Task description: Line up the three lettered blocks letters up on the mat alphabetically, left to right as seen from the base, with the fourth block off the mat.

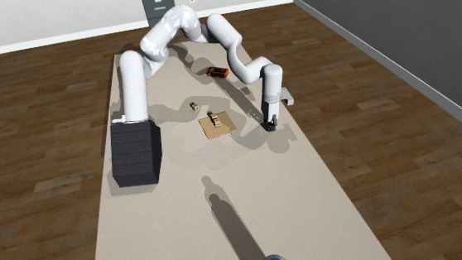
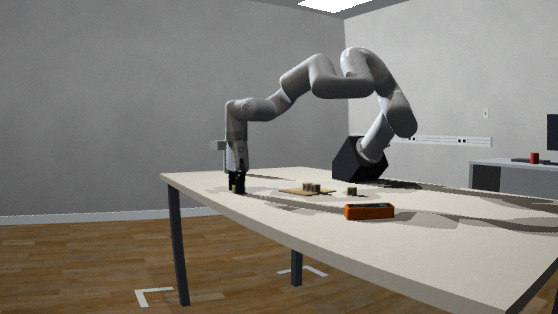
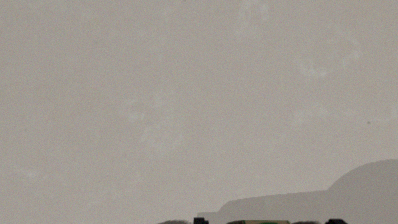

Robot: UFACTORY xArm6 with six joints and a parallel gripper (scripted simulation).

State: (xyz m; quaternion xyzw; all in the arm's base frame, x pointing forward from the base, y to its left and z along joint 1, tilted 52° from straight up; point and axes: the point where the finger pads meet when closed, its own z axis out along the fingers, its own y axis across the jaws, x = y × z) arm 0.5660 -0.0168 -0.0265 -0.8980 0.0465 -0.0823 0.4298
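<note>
Now: the thin mat 230 mm behind my hand, 80 mm to the left of it and 20 mm below it. Also, from my hand: grey bottle (620 mm to the right, 210 mm behind, 70 mm above).
</note>
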